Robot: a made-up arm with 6 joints. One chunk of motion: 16 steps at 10 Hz.
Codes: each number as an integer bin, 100 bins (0 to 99) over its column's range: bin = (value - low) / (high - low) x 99, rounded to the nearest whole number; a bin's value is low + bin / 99 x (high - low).
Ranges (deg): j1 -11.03..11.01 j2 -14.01..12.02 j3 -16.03..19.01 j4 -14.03..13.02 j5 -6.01..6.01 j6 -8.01..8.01
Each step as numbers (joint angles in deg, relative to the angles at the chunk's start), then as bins.
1 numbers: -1.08 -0.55 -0.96 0.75 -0.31 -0.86
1 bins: 45 51 43 54 47 44
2 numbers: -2.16 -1.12 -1.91 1.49 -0.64 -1.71
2 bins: 40 49 40 57 44 39
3 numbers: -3.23 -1.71 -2.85 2.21 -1.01 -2.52
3 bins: 35 47 37 59 41 34
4 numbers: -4.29 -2.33 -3.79 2.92 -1.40 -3.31
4 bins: 30 44 35 62 38 29
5 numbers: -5.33 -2.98 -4.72 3.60 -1.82 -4.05
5 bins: 26 42 32 65 35 24
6 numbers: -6.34 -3.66 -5.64 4.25 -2.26 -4.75
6 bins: 21 39 29 67 31 20
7 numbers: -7.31 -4.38 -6.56 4.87 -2.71 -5.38
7 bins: 17 37 27 69 27 16
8 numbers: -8.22 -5.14 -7.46 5.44 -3.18 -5.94
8 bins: 13 34 24 71 23 13
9 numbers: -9.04 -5.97 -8.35 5.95 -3.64 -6.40
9 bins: 9 31 22 73 20 10
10 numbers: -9.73 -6.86 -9.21 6.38 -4.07 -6.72
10 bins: 6 27 19 75 16 8
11 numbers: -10.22 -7.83 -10.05 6.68 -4.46 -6.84
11 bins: 4 24 17 76 13 7
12 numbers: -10.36 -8.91 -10.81 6.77 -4.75 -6.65
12 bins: 3 19 15 76 10 8
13 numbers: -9.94 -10.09 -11.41 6.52 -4.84 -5.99
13 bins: 5 15 13 75 10 12
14 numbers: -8.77 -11.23 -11.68 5.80 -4.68 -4.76
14 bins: 10 11 12 73 11 20
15 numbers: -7.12 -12.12 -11.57 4.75 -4.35 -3.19
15 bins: 18 7 13 69 14 30
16 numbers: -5.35 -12.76 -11.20 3.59 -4.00 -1.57
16 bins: 26 5 14 64 17 40
